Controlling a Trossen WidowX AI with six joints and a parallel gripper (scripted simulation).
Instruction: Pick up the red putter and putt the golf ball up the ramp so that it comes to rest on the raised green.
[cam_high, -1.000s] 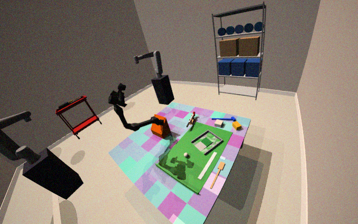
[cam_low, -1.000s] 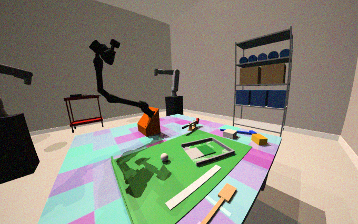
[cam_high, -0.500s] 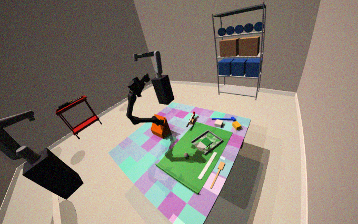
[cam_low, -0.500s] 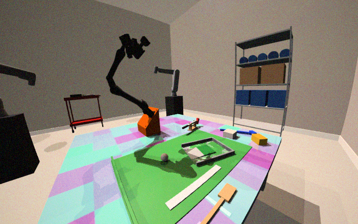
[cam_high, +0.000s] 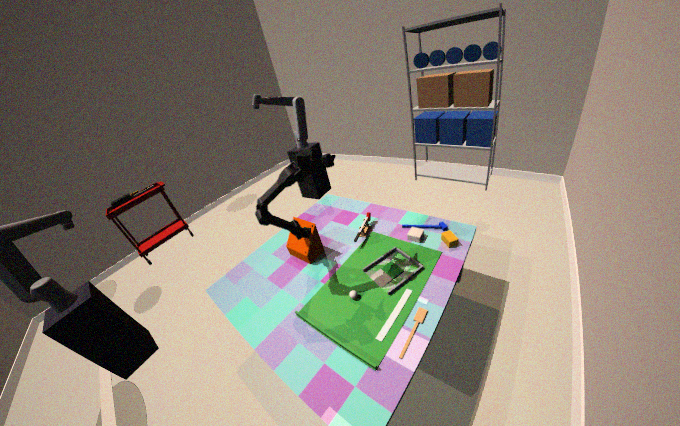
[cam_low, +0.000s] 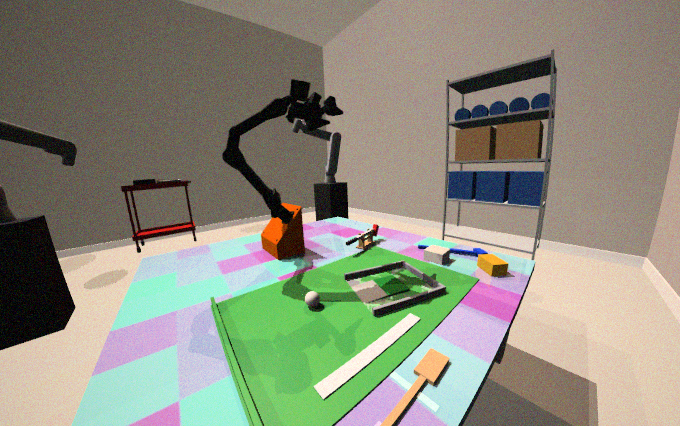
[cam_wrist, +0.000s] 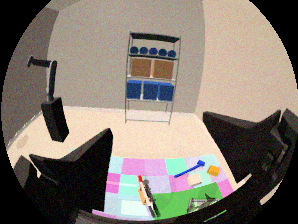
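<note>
Now: gripper tip 3 cm short of the red putter, 13 cm to the right of it and 55 cm above it. Round my gripper tip: green mat (28 cm ahead, 24 cm to the right, 60 cm below); grey frame (34 cm ahead, 10 cm to the right, 60 cm below); wooden stand (3 cm ahead, 14 cm to the left, 57 cm below).
</note>
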